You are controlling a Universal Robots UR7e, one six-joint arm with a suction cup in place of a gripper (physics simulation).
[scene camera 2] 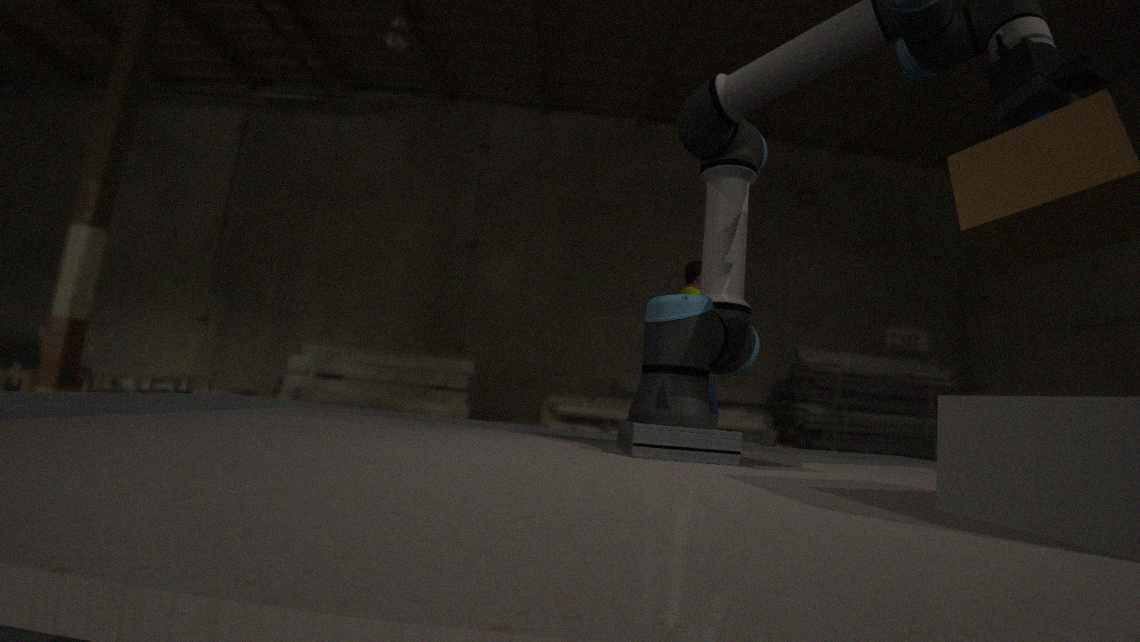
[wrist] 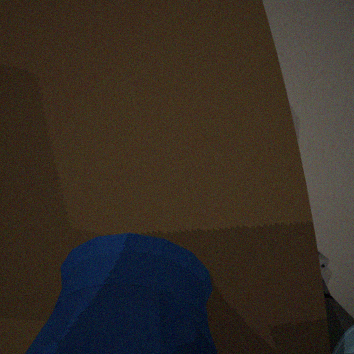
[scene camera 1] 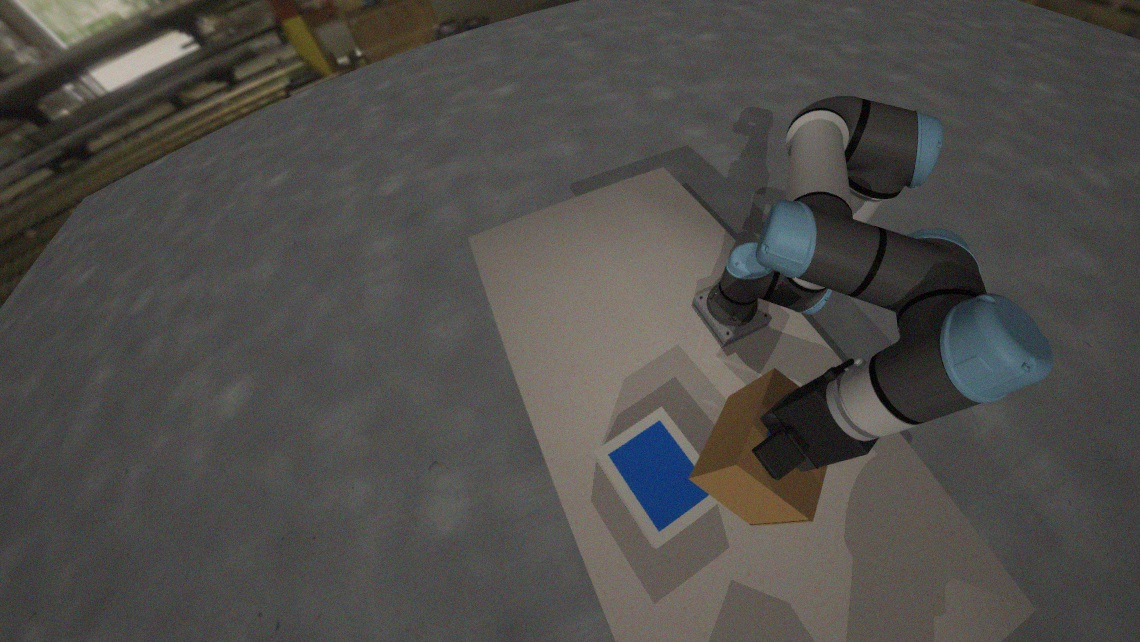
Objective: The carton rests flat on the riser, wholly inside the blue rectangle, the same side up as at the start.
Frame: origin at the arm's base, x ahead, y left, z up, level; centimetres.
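Seen in the pictures: hand, its tool point: [scene camera 2: 1049,143] [wrist: 143,246]; arm's base, origin of its link: [scene camera 2: 671,425] [scene camera 1: 731,305].
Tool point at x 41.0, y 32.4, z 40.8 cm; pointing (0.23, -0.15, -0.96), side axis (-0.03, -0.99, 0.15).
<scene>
Pixels of each thing's top centre, then the offset from my tool point to it. Level surfaces: height alone.
- grey riser, centre of its top: [scene camera 2: 1121,405] [scene camera 1: 659,473] dy -7.9, dx +9.6, dz -33.8 cm
- blue rectangle, centre of its top: [scene camera 1: 659,473] dy -7.9, dx +9.6, dz -33.8 cm
- light table top, height of its surface: dz -45.8 cm
The brown carton [scene camera 1: 745,494] [scene camera 2: 1037,167] [wrist: 175,125] hangs in the air from my suction gripper [scene camera 1: 769,434] [scene camera 2: 1039,118] [wrist: 135,280]. The blue cup is against the carton's upper face. The carton is tilted in scene camera 2, well above the grey riser [scene camera 1: 630,496] [scene camera 2: 1037,462], with a wide gap between them. In scene camera 1 the carton appears to the right of the blue rectangle [scene camera 1: 658,478] and covers the riser's right corner. The riser and rectangle do not show in the wrist view; the carton fills most of it.
The light table top [scene camera 1: 558,279] [scene camera 2: 319,494] carries the riser and the arm's base [scene camera 1: 729,315] [scene camera 2: 682,442]. Shadows of the arm and carton fall across it. A person [scene camera 2: 691,279] is partly hidden behind the arm. Stacked material [scene camera 2: 374,378] stands by the far wall.
</scene>
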